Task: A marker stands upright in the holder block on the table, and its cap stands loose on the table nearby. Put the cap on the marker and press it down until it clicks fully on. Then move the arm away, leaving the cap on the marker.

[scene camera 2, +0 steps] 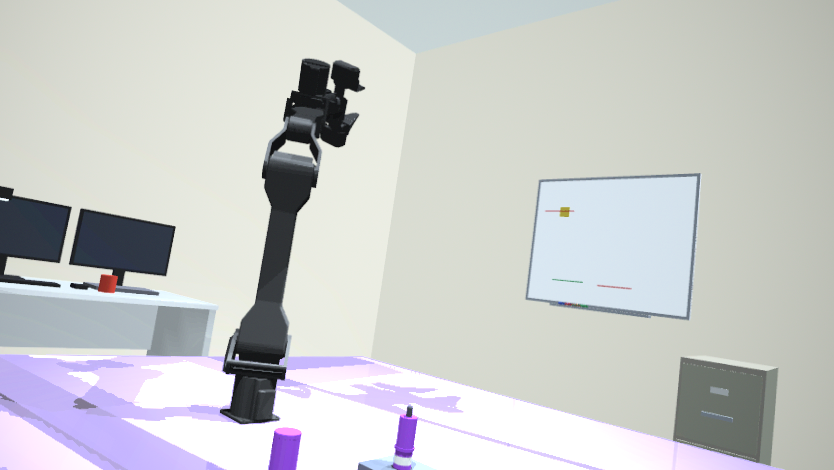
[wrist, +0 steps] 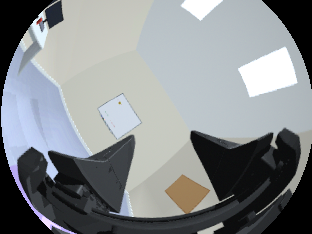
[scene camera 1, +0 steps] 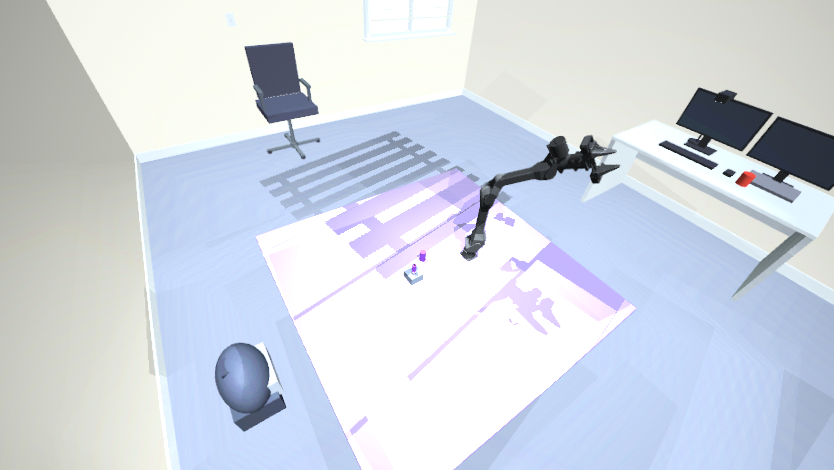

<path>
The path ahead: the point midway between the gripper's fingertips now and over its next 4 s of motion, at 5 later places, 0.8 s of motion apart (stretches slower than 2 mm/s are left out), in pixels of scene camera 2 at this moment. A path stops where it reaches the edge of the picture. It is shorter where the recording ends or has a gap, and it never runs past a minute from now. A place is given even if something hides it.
My gripper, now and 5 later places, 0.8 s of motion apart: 360, 100; 377, 103; 393, 113; 408, 125; 422, 141; 435, 157
</path>
